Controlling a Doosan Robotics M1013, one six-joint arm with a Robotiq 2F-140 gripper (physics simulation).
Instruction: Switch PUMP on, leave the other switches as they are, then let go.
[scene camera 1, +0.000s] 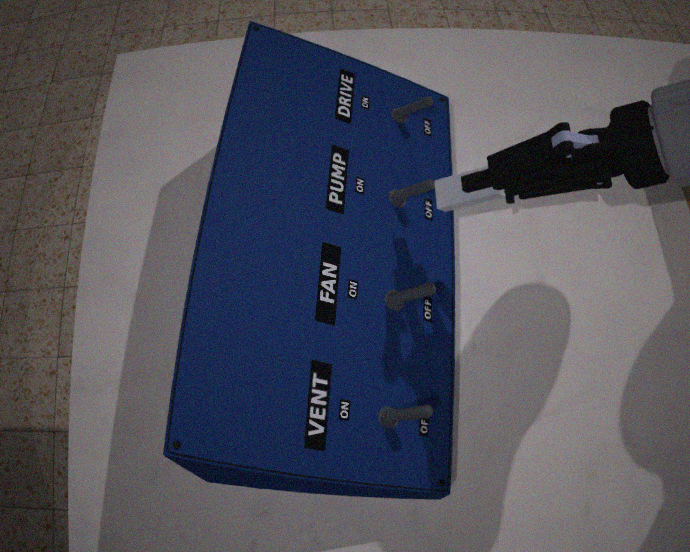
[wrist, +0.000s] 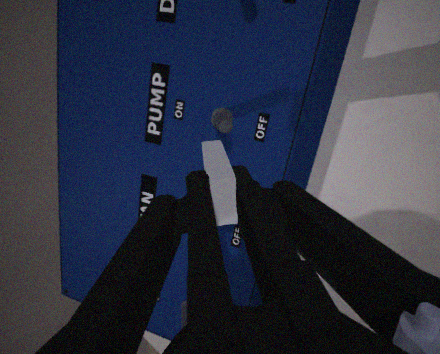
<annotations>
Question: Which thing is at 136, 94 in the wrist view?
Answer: A blue switch panel.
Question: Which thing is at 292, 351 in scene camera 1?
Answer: A blue switch panel.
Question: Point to my gripper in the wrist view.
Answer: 212, 158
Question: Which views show my gripper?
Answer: Scene camera 1 and the wrist view: all of them.
</annotations>
